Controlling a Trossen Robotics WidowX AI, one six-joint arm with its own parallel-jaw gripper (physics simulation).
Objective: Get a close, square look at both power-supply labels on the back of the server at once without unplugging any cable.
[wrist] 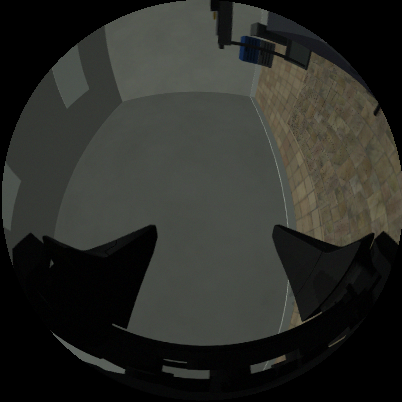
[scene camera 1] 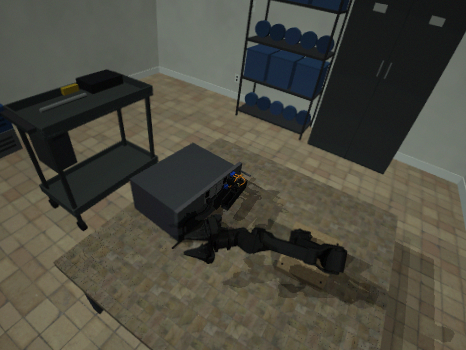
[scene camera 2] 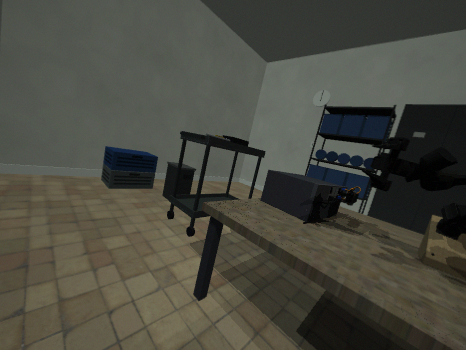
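Where they show: gripper, between the fingertips: [wrist: 216, 232] [scene camera 1: 184, 245] [scene camera 2: 367, 158]; arm's base, origin of its link: [scene camera 1: 302, 238] [scene camera 2: 448, 230].
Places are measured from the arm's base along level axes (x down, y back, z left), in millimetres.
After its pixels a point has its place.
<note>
The dark grey server [scene camera 1: 175, 172] @(x -53, y -669, z 67 mm) [scene camera 2: 287, 192] @(x 40, y -634, z 251 mm) lies on the table [scene camera 1: 150, 285] @(x 152, y -430, z 492 mm) [scene camera 2: 270, 230] @(x 151, y -500, z 579 mm) [wrist: 340, 140] @(x 151, y -526, z 474 mm). Its back faces the arm's side, with orange cables [scene camera 1: 240, 179] @(x -37, y -399, z -119 mm) [scene camera 2: 354, 190] @(x -46, y -385, z -74 mm) and blue plugs at one end and dark cables at the other. Part of a dark bluish surface, apparently the server [wrist: 300, 25], shows at the upper right edge of the wrist view. My gripper [scene camera 1: 183, 243] @(x -202, y -288, z 442 mm) [scene camera 2: 370, 157] @(x -202, y -288, z 442 mm) [wrist: 216, 232] @(x -202, y -288, z 442 mm) is open and empty, above the table near the server's back corner. The wrist view faces mostly wall. The power-supply labels cannot be made out in any view.
A dark cart [scene camera 1: 150, 91] [scene camera 2: 257, 151] stands beyond the server. A shelf rack [scene camera 1: 242, 75] and a dark cabinet [scene camera 1: 370, 80] stand at the back. Stacked crates [scene camera 2: 129, 162] [wrist: 250, 49] are by the wall. The arm's wooden base [scene camera 1: 295, 270] @(x 105, y 37, z 91 mm) [scene camera 2: 430, 240] @(x 59, y -42, z 57 mm) is on the table.
</note>
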